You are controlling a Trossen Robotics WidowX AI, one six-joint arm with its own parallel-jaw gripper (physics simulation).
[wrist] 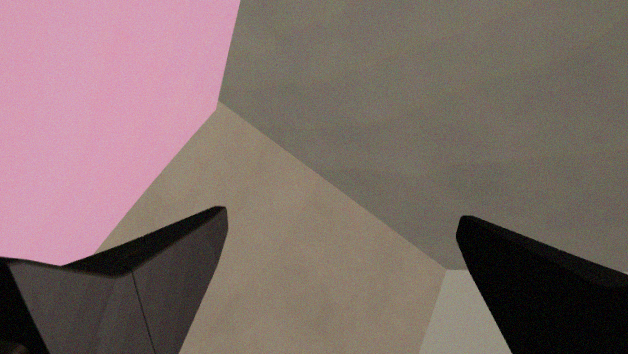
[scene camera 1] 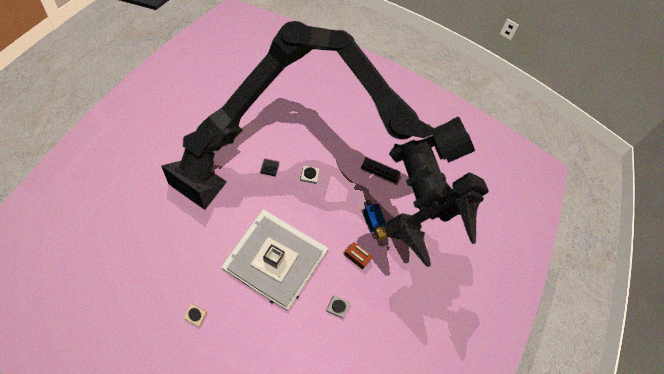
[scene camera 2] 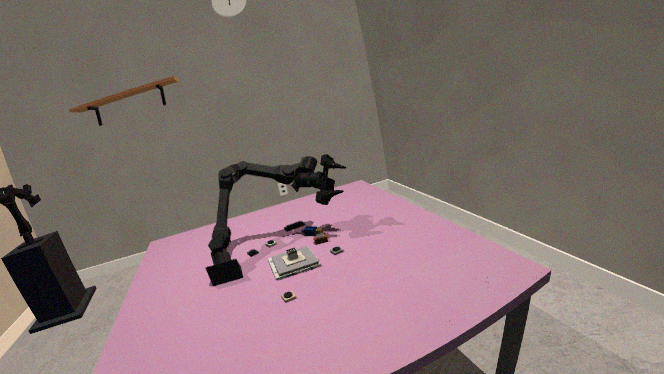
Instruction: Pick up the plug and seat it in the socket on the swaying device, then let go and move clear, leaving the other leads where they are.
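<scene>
A blue plug-like piece with a yellow end (scene camera 1: 374, 216) (scene camera 2: 310, 231) lies on the pink table. An orange piece with two pale bars (scene camera 1: 358, 255) (scene camera 2: 321, 239) and a black bar (scene camera 1: 380, 170) (scene camera 2: 294, 226) lie apart from it. The device has a grey plate (scene camera 1: 304, 257) (scene camera 2: 308, 257) on a white base, with a dark square-rimmed socket (scene camera 1: 273, 263) (scene camera 2: 292, 255) facing up on a cream pad. My gripper (scene camera 1: 451, 253) (scene camera 2: 343, 179) (wrist: 344, 223) is open and empty, high above the table, beyond the blue piece from the device. The wrist view does not show plug or socket.
Small square blocks with black round tops stand around the device: a tan one (scene camera 1: 195, 315) (scene camera 2: 288, 296), a grey one (scene camera 1: 338, 306) (scene camera 2: 336, 249) and a white one (scene camera 1: 309, 174) (scene camera 2: 271, 243). A dark block (scene camera 1: 270, 167) (scene camera 2: 253, 252) is near the arm's base.
</scene>
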